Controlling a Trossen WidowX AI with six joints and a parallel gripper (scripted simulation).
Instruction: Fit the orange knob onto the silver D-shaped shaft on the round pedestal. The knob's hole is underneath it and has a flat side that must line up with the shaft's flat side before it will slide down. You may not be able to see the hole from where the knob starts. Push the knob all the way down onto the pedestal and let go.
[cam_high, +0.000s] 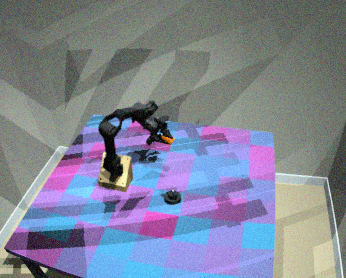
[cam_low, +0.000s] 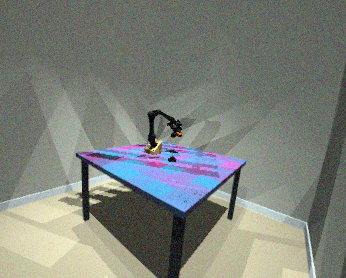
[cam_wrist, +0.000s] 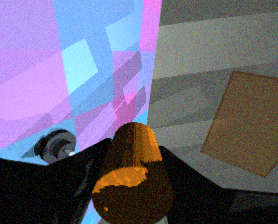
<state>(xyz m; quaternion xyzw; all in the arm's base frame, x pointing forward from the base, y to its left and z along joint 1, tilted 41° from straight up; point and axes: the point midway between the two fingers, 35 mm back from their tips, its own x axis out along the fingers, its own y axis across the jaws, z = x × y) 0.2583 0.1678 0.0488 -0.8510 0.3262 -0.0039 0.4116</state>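
The round pedestal is 210 mm below my gripper tip, 160 mm to the right of it and 30 mm ahead of it. Also, from my gripper tip: orange knob 30 mm behind, 20 mm above, 10 mm to the left.
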